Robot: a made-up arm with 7 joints. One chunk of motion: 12 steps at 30 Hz.
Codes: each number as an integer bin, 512 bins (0 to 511) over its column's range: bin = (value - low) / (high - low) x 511, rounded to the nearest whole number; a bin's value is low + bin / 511 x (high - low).
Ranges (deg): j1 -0.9..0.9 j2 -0.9..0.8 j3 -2.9..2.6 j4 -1.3..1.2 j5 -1.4..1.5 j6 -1.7..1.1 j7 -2..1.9
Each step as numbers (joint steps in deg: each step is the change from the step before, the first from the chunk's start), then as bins.
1 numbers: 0.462 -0.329 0.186 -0.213 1.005 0.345 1.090
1 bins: 387 172 287 222 424 373 405
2 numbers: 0.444 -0.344 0.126 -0.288 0.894 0.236 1.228
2 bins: 382 167 281 207 404 353 423
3 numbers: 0.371 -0.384 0.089 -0.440 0.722 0.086 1.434
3 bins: 361 155 278 176 374 326 450
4 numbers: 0.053 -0.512 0.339 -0.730 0.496 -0.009 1.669
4 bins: 271 117 301 117 334 309 481
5 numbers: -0.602 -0.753 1.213 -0.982 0.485 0.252 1.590
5 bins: 85 44 382 65 332 356 470
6 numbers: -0.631 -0.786 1.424 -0.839 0.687 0.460 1.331
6 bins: 76 34 402 94 368 394 436
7 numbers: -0.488 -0.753 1.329 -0.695 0.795 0.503 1.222
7 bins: 117 44 393 124 387 402 422
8 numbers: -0.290 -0.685 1.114 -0.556 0.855 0.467 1.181
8 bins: 173 65 373 152 397 395 417
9 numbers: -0.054 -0.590 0.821 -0.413 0.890 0.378 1.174
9 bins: 240 93 346 181 404 379 416
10 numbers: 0.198 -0.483 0.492 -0.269 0.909 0.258 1.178
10 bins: 312 125 315 211 407 357 416
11 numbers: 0.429 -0.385 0.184 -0.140 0.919 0.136 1.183
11 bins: 377 155 287 237 409 335 417
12 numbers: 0.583 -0.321 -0.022 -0.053 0.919 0.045 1.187
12 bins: 421 174 267 255 409 318 418
